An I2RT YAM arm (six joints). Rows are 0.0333 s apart.
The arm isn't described. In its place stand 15 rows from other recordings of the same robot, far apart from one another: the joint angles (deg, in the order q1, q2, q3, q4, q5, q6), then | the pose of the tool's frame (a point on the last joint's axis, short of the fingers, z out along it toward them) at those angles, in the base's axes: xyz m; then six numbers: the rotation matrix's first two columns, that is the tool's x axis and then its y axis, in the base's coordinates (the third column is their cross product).
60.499 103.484 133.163 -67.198 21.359 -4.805 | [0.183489 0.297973 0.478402 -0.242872 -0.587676 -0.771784 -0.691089 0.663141 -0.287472]
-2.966 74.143 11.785 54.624 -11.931 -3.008 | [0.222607 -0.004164 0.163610 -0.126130 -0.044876 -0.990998 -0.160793 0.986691 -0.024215]
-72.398 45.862 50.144 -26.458 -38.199 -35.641 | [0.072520 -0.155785 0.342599 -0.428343 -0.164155 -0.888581 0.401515 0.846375 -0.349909]
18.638 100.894 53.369 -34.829 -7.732 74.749 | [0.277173 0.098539 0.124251 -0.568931 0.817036 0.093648 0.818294 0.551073 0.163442]
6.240 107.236 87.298 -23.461 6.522 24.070 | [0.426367 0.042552 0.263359 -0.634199 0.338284 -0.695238 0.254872 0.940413 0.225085]
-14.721 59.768 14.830 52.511 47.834 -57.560 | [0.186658 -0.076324 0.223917 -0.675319 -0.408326 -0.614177 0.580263 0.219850 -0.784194]
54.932 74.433 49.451 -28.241 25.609 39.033 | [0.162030 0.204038 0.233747 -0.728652 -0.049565 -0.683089 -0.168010 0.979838 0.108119]
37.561 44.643 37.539 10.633 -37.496 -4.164 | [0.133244 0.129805 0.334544 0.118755 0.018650 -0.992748 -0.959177 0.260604 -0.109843]
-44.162 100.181 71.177 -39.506 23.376 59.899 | [0.240602 -0.253354 0.207765 0.308703 0.807199 -0.503123 0.950507 -0.281370 0.131782]
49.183 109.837 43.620 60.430 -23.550 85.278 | [0.230681 0.288848 0.151086 -0.955790 0.291071 -0.041752 -0.012818 0.100612 0.994843]
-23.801 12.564 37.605 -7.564 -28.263 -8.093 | [0.061139 -0.008543 0.360630 0.280182 -0.259103 -0.924318 -0.018539 0.961244 -0.275074]
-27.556 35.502 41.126 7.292 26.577 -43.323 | [0.122227 -0.081744 0.374192 -0.404959 -0.480816 -0.777705 0.718211 0.359107 -0.595998]
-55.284 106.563 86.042 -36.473 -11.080 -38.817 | [0.236323 -0.329077 0.245500 -0.840395 0.132818 -0.525448 0.282686 0.934603 -0.215882]
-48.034 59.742 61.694 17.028 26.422 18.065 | [0.141959 -0.181539 0.444282 0.500500 -0.141230 -0.854139 0.833113 0.346860 0.430827]
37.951 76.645 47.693 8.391 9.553 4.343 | [0.243822 0.182667 0.265947 -0.312789 -0.149244 -0.938024 -0.461569 0.887012 0.012785]
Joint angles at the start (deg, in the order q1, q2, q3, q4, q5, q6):
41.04, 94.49, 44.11, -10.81, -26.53, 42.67
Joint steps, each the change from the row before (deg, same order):
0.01, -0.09, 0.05, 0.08, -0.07, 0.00
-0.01, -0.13, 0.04, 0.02, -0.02, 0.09
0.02, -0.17, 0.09, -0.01, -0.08, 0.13
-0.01, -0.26, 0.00, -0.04, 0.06, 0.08
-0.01, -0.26, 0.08, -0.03, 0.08, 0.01
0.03, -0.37, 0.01, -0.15, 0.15, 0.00
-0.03, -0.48, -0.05, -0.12, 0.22, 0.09
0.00, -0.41, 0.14, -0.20, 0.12, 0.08
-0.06, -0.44, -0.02, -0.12, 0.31, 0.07
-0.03, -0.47, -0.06, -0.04, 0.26, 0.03
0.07, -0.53, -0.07, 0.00, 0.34, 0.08
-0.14, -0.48, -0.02, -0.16, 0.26, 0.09
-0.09, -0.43, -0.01, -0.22, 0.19, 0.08
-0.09, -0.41, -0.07, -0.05, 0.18, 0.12
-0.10, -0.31, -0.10, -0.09, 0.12, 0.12
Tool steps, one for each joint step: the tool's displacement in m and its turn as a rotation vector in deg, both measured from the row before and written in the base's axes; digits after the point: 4 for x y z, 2 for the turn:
0.0002, 0.0003, 0.0007, 0.19, -0.13, 0.04
0.0001, 0.0001, 0.0008, 0.14, -0.08, -0.07
0.0001, 0.0003, 0.0012, 0.22, -0.06, -0.04
-0.0001, -0.0002, 0.0012, 0.11, -0.15, -0.10
0.0002, 0.0001, 0.0016, 0.15, -0.27, -0.06
-0.0003, -0.0002, 0.0016, 0.05, -0.26, -0.05
-0.0003, -0.0006, 0.0019, 0.07, -0.30, -0.21
0.0001, 0.0000, 0.0024, 0.16, -0.28, -0.12
0.0000, -0.0007, 0.0018, 0.00, -0.36, -0.27
-0.0002, -0.0006, 0.0019, 0.08, -0.41, -0.19
-0.0006, -0.0003, 0.0021, 0.09, -0.49, -0.17
0.0001, -0.0010, 0.0020, 0.04, -0.31, -0.35
-0.0001, -0.0008, 0.0017, 0.02, -0.21, -0.25
-0.0001, -0.0008, 0.0015, 0.09, -0.24, -0.28
-0.0002, -0.0009, 0.0009, 0.01, -0.08, -0.26

